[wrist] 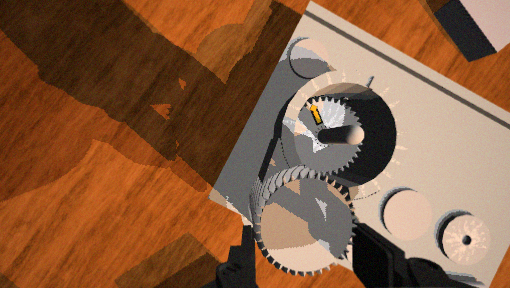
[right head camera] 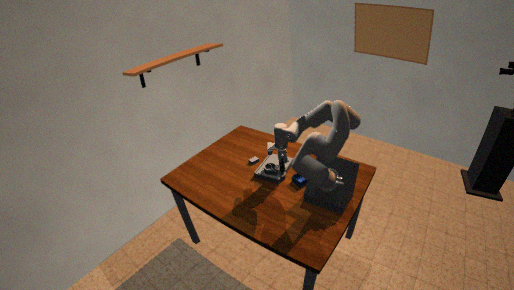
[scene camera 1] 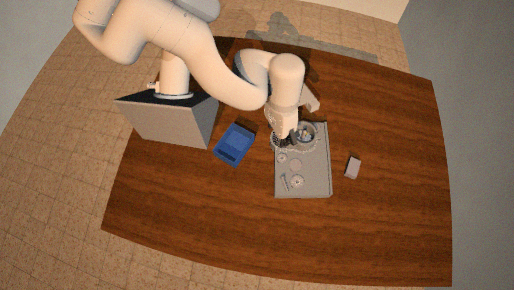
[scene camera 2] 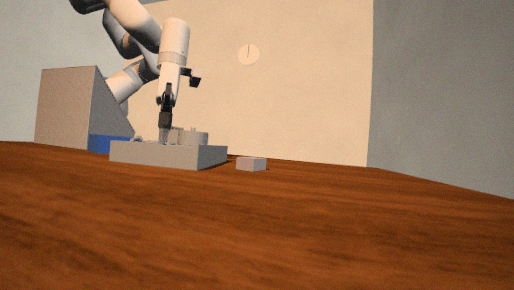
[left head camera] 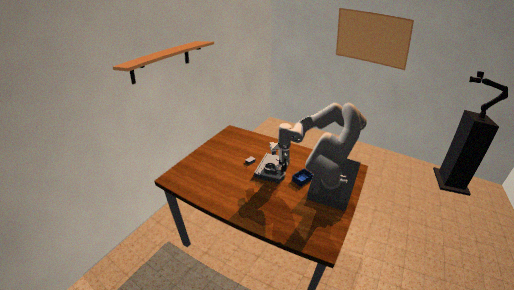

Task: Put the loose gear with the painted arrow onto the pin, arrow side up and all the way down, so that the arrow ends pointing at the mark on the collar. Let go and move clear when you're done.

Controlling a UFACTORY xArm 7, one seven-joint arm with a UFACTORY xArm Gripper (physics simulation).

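Frame: origin at the arm's base, x ahead, y left, z up, level; metres.
Seen in the pictures: gripper, fingertip midpoint: (wrist: 303, 247) (right head camera: 281, 168) (scene camera 1: 278, 135) (scene camera 2: 164, 129) (left head camera: 282, 167); arm's base at its link origin: (right head camera: 328, 180) (scene camera 1: 173, 95) (scene camera 2: 95, 104).
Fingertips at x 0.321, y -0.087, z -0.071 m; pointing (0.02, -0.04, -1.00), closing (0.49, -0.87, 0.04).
Offsets run from my fingertips to a thing's top centre. "spot": to the spot under its first point.
The gear with the painted yellow arrow @(dz -0.035, dx +0.075, dy +0.010 m) (wrist: 316, 114) lies arrow side up inside the round collar (wrist: 350, 90) (scene camera 2: 196, 139), around the pin @(dz +0.016, dx +0.075, dy +0.010 m) (wrist: 355, 134) (scene camera 2: 193, 129). Its arrow points to the upper left in the wrist view, while the small mark @(spot: dz +0.001, dx +0.113, dy +0.012 m) (wrist: 370, 81) on the collar is at the upper right. How far down the gear sits is hard to tell. My gripper (wrist: 303, 247) (scene camera 2: 164, 124) is shut on the tall toothed gear @(spot: dz +0.010, dx +0.003, dy +0.017 m) (wrist: 285, 237) (scene camera 2: 163, 137) beside the collar, with a finger against each side. That tall gear stands upright, next to the arrow gear's teeth.
The grey base @(spot: dz -0.035, dx +0.103, dy -0.146 m) (scene camera 1: 312, 187) (scene camera 2: 150, 156) also carries two small gears (scene camera 1: 297, 181) (scene camera 1: 282, 158), a flat disc @(dz -0.032, dx +0.052, dy -0.079 m) (scene camera 1: 295, 164) and a screw-like part @(dz -0.022, dx +0.021, dy -0.139 m) (scene camera 1: 285, 182). A blue bin @(dz -0.028, dx -0.134, dy -0.015 m) (scene camera 1: 224, 158) stands near the arm's pedestal. A small pale block @(dz -0.048, dx +0.247, dy -0.075 m) (scene camera 1: 353, 167) (scene camera 2: 251, 164) lies on the base's other side.
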